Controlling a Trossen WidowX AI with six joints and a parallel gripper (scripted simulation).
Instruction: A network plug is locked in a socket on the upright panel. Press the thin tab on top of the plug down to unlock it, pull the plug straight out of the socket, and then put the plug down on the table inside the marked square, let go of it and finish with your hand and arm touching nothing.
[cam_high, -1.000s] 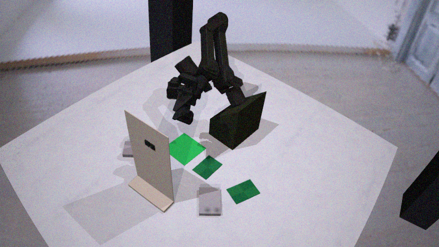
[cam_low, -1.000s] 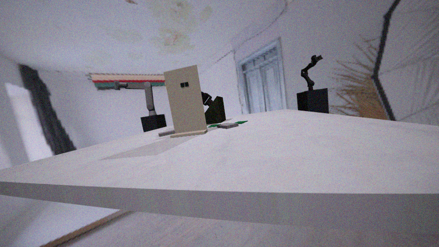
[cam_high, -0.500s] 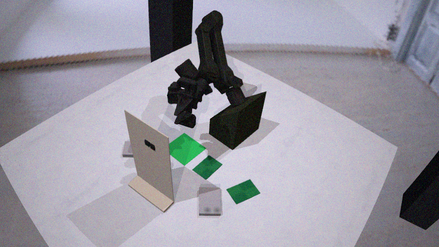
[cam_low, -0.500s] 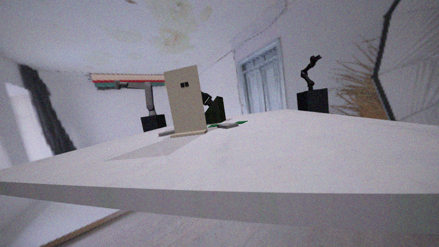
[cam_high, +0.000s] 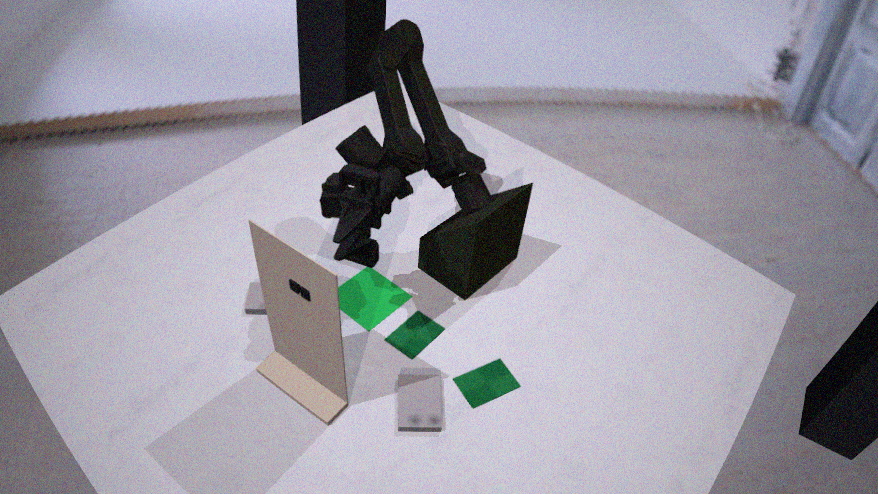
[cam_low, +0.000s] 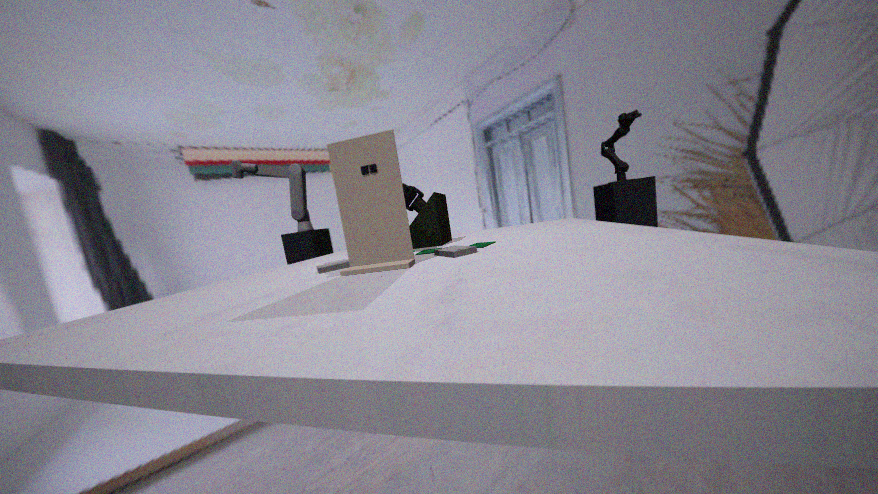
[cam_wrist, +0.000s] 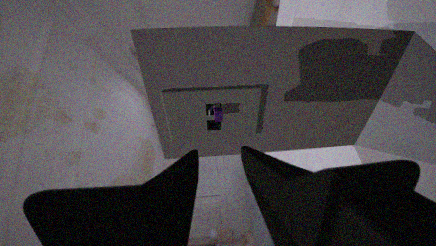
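Now: the purple network plug 80 mm ahead of my gripper tip. Round my gripper tip: beige upright panel (100 mm ahead, 90 mm below); then green marked square (240 mm below, 120 mm behind, 40 mm to the right).
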